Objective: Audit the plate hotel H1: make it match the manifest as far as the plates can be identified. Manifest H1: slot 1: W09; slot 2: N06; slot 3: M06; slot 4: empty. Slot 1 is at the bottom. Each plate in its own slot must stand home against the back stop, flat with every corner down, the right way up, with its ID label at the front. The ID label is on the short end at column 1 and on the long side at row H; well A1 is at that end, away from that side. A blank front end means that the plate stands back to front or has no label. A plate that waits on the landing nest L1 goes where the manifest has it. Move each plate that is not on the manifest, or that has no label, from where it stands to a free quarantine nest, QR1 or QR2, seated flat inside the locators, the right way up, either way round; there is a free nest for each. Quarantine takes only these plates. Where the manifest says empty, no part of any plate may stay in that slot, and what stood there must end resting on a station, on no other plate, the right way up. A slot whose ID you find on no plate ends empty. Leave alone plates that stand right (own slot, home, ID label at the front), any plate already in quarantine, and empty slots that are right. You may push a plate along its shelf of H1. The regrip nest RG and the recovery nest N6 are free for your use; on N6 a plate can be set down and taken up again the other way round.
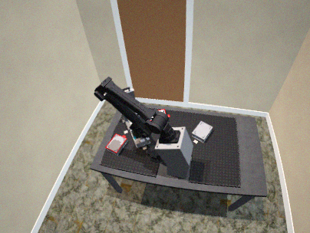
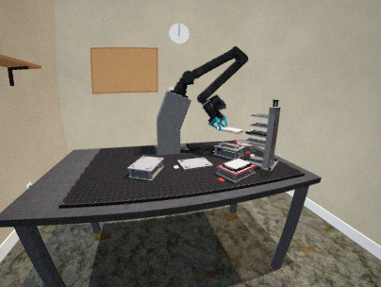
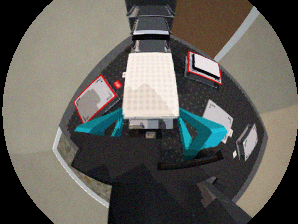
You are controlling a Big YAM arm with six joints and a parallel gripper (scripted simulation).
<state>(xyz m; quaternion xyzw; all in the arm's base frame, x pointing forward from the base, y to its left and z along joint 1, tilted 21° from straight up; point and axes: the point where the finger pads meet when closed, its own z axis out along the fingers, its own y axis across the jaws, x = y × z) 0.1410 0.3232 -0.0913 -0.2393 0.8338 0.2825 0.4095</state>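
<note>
My gripper is now 4 cm short of the white well plate, 4 cm to the right of it and 1 cm above it.
</note>
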